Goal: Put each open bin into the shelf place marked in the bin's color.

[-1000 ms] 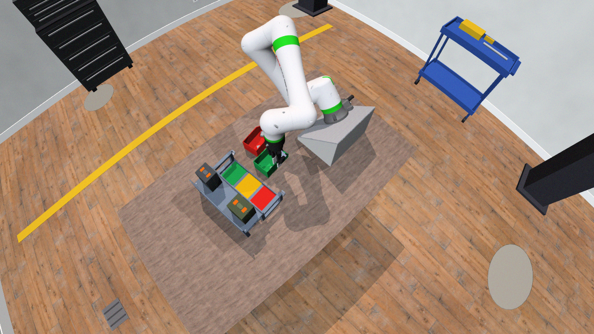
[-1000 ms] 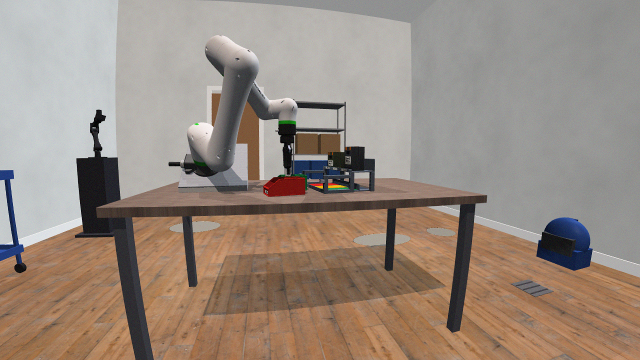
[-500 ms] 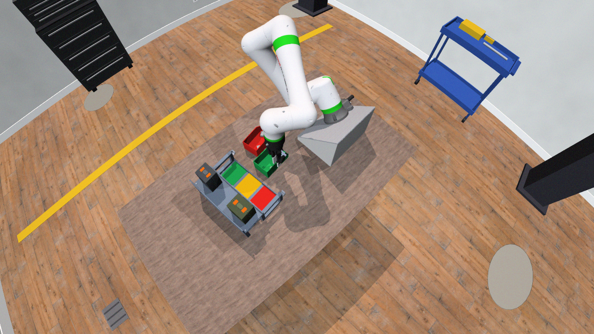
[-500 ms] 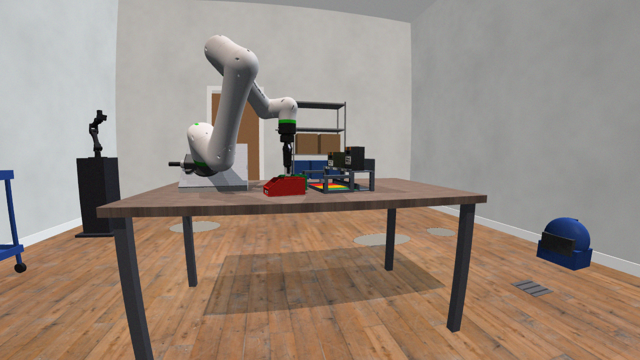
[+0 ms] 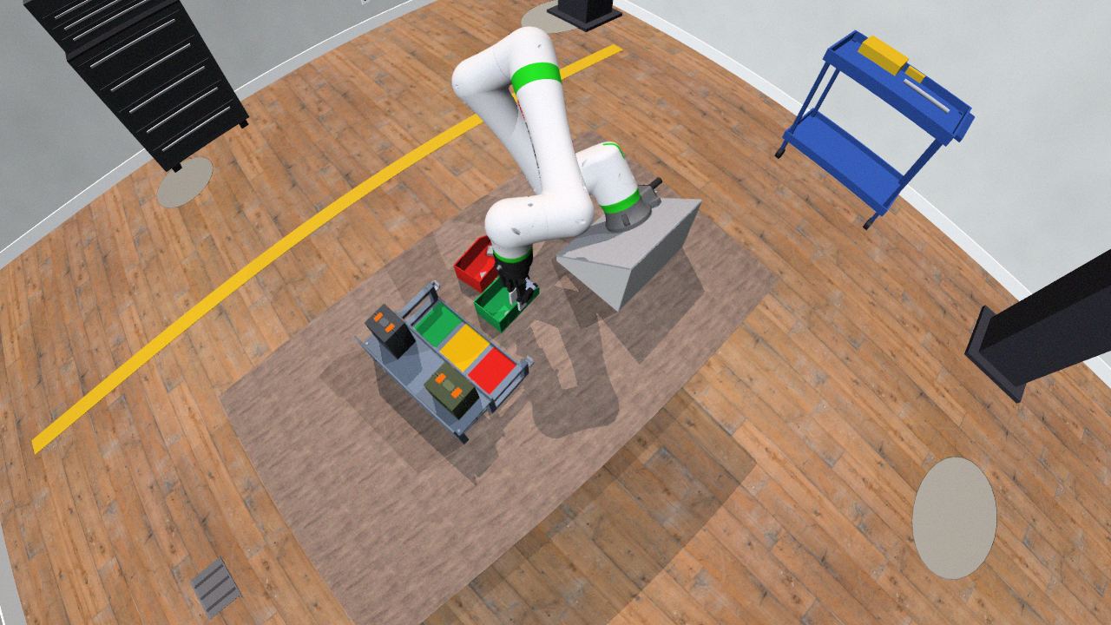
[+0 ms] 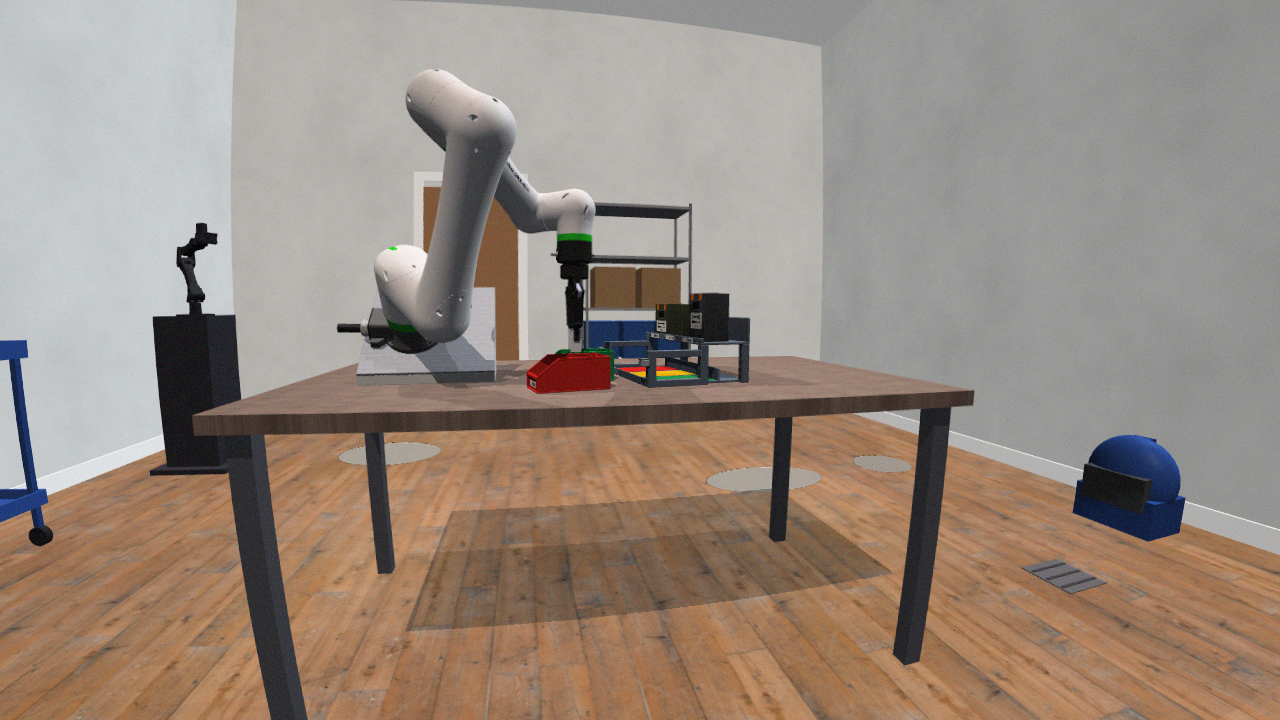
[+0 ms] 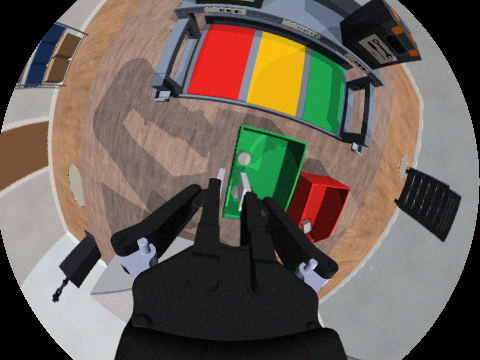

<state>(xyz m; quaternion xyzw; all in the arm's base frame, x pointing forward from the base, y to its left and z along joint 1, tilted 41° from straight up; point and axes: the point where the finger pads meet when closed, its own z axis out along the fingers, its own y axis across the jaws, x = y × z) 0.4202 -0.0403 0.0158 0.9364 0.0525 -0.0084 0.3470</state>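
Right now the red bin is 19 cm to the right of my hand, 6 cm below it and 4 cm behind it. Also, from my hand: green bin: 6 cm below, 5 cm to the right.
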